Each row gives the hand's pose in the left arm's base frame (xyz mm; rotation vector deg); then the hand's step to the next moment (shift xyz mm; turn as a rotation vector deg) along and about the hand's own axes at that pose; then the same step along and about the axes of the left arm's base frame.
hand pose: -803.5 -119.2 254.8 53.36 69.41 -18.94
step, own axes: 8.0 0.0 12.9 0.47 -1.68 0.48
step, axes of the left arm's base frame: 11.3 -7.8 -6.5 -0.64 -1.26 -1.13
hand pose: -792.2 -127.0 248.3 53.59 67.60 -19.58
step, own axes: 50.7 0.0 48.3 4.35 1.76 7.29
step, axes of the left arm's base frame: 50.1 -25.6 -41.7 7.47 -3.57 -2.57
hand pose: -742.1 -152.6 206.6 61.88 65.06 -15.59
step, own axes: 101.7 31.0 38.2 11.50 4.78 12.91
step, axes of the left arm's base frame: 89.2 17.7 -67.1 16.05 -4.26 -6.79
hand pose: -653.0 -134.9 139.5 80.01 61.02 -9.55
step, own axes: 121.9 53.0 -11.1 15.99 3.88 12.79
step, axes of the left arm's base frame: 97.2 80.4 -43.5 17.88 -2.24 -10.47
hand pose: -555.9 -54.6 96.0 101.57 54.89 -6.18
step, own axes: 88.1 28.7 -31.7 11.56 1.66 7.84
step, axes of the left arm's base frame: 66.4 71.5 -8.4 11.68 -0.33 -7.83
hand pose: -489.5 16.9 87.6 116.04 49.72 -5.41
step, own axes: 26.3 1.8 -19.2 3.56 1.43 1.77
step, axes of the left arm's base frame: 16.0 28.3 2.6 3.99 0.07 -1.38
